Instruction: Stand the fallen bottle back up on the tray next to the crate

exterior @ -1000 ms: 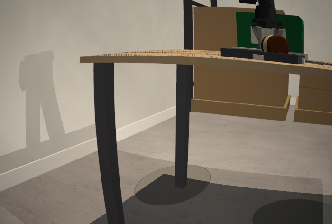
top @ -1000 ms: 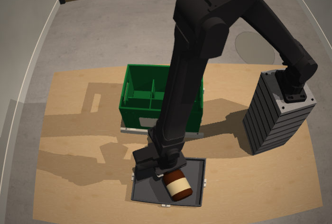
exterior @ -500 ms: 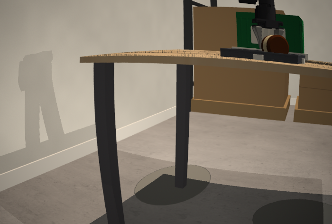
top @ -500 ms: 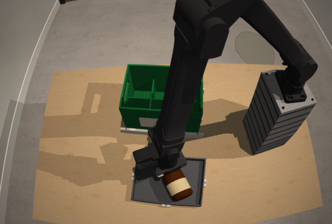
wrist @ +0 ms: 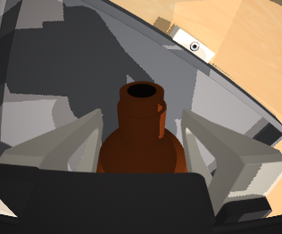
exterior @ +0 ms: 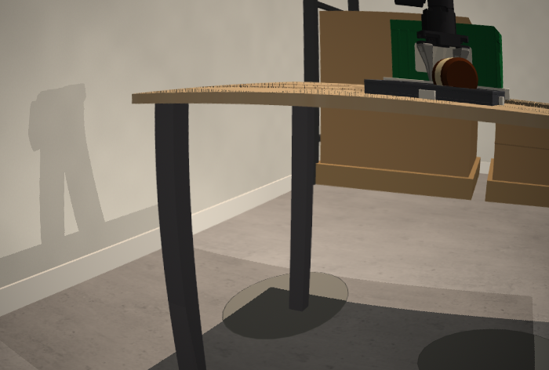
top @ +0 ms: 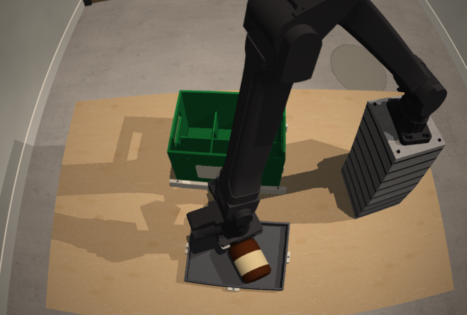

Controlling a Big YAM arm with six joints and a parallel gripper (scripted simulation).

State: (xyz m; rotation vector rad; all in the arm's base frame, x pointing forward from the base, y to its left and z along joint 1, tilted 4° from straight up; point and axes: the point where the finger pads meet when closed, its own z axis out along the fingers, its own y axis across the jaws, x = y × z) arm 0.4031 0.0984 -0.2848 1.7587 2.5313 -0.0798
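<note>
My hand is 5 cm to the right of the brown bottle and 2 cm past it. Also, from my hand: dark tray: 4 cm to the left, 3 cm below; green crate: 25 cm to the right, 4 cm above.
</note>
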